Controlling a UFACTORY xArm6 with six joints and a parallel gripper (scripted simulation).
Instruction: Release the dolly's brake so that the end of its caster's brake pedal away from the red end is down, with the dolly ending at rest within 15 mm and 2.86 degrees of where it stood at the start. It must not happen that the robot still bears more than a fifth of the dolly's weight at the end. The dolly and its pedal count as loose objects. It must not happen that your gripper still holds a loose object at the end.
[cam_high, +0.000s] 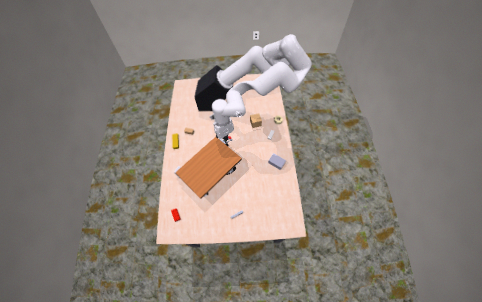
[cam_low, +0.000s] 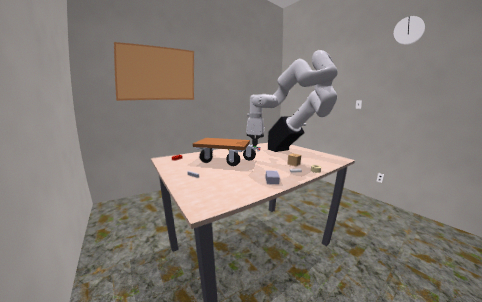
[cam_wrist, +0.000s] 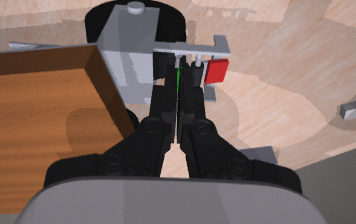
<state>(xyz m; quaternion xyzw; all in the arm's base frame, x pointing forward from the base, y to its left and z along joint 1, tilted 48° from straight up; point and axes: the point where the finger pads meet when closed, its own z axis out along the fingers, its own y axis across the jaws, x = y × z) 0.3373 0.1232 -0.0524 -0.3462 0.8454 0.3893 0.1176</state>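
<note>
Now: the brake pedal 10 mm behind my hand, 10 mm to the left of it and 30 mm below it. Also, from my hand: yellow block: 330 mm to the right, 100 mm below; grey-blue block: 80 mm ahead, 300 mm to the left, 100 mm below; tan cube: 190 mm behind, 160 mm to the left, 90 mm below.
</note>
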